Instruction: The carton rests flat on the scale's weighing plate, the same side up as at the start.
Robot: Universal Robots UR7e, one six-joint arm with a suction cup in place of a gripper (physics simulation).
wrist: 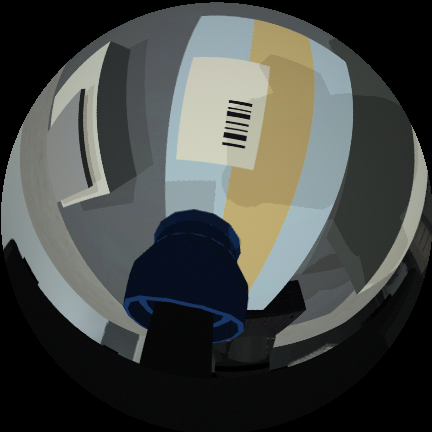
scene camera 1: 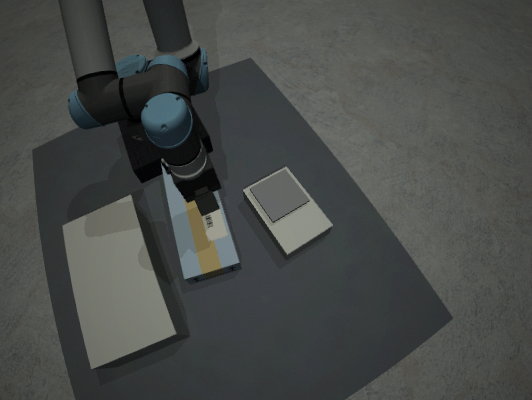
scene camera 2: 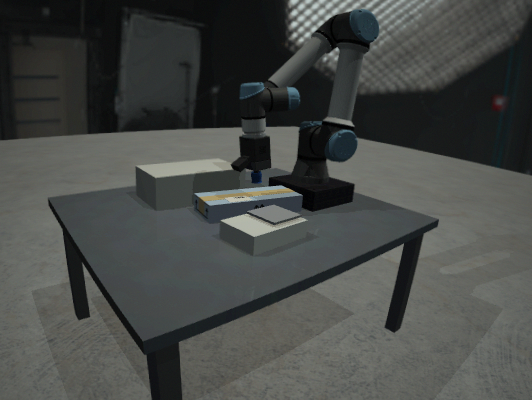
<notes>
I see my suction cup (wrist: 193, 261), a cream scale (scene camera 1: 291, 218) and a large cream block (scene camera 1: 127, 309).
The cream scale also shows in scene camera 2 (scene camera 2: 263, 229).
</notes>
